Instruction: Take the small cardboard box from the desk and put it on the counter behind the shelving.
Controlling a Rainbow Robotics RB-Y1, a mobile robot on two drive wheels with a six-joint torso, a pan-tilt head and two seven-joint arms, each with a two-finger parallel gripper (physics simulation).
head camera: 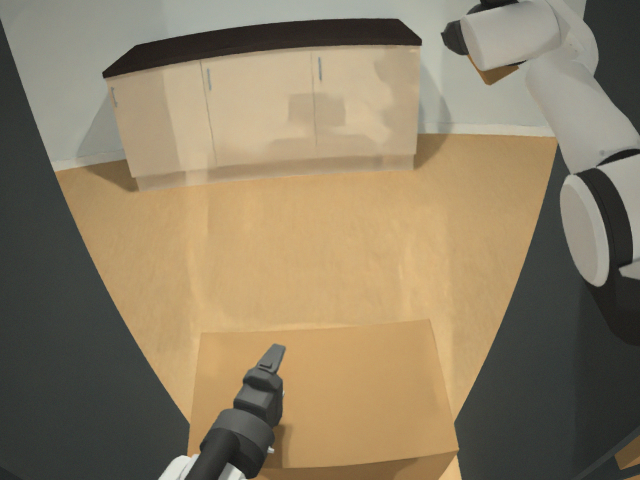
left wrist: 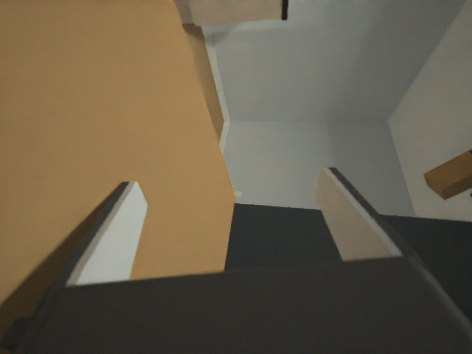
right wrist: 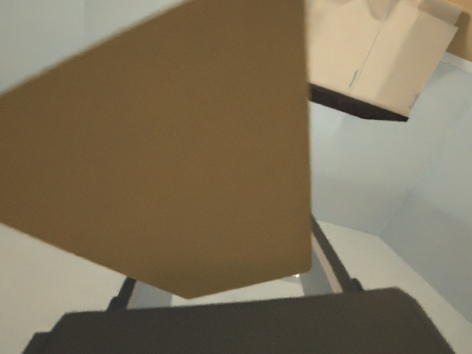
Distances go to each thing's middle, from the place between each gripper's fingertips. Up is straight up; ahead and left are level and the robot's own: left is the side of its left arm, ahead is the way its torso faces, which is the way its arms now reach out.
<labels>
The small cardboard box (right wrist: 176, 152) is 43 cm above my left hand, 37 cm to the right of it and 26 cm ahead of it.
I see the small cardboard box 40 mm behind my right hand, 30 mm below it and 20 mm to the right of it.
</labels>
